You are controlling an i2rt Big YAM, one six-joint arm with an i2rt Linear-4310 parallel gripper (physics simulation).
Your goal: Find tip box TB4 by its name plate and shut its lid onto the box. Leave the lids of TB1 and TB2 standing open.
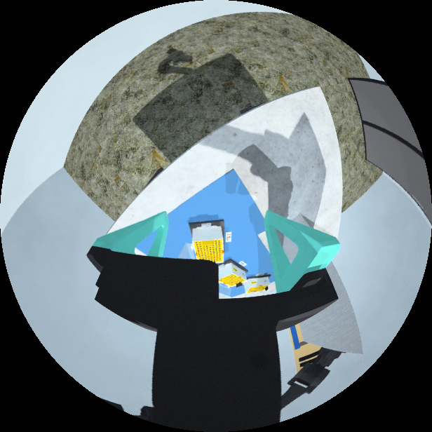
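Note:
My gripper (216,216) is open, its two teal fingers wide apart above the blue mat (235,195), with nothing between them. Three tip boxes with yellow racks show beyond and between the fingers. The largest-looking box (208,250) is at the centre, with a small white name plate (228,236) at its right; a pale see-through panel shows at its left. A second box (232,278) sits lower right of it, turned, with a name plate (243,263) near it. A third box (257,284) is beside the right finger. The plates are too small to read, and the gripper body hides the lower parts.
The mat lies on a white table (255,120). A grey metal surface (332,315) is at the lower right, with a tan and blue item (296,337) and a black arm-like part (310,377) near it. A dark grey panel (390,115) stands at the upper right. Shadows cross the table.

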